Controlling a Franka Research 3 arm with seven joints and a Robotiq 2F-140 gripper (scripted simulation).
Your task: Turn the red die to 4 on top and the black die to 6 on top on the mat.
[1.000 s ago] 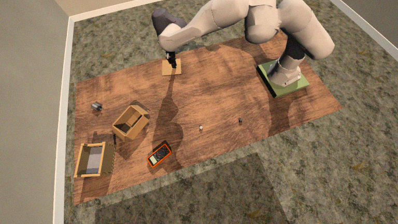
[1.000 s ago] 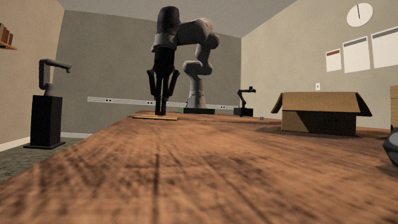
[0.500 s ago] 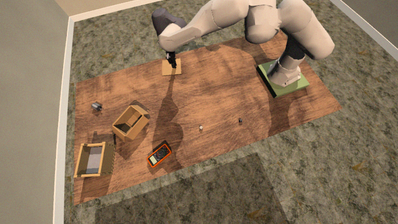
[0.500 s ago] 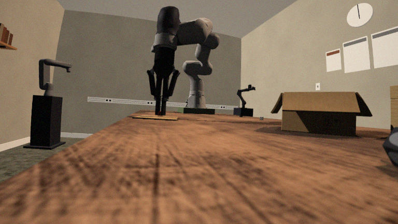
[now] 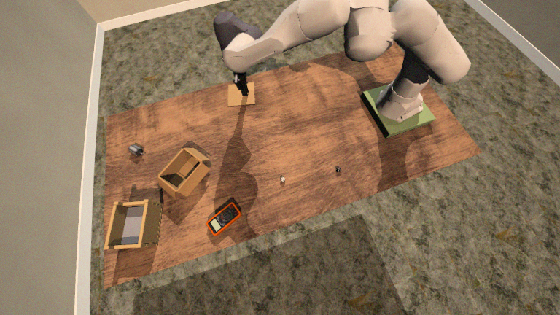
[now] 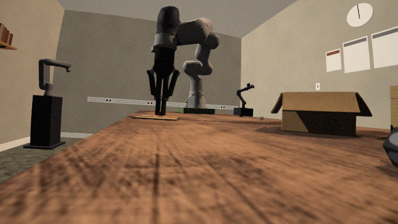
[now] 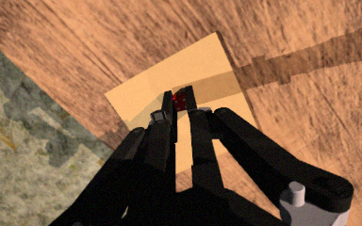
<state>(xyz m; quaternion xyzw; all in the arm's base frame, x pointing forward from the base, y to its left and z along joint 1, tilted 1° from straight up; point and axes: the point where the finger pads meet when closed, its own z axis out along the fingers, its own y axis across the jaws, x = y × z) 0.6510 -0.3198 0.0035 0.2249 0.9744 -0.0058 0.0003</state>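
Right now my hand is 30 mm above the red die. From my hand the other things lie so: cardboard box (340 mm ahead, 350 mm to the left); then tan mat (20 mm ahead, 10 mm to the right, 40 mm below); then white die (50 mm behind, 490 mm to the left, 30 mm below).
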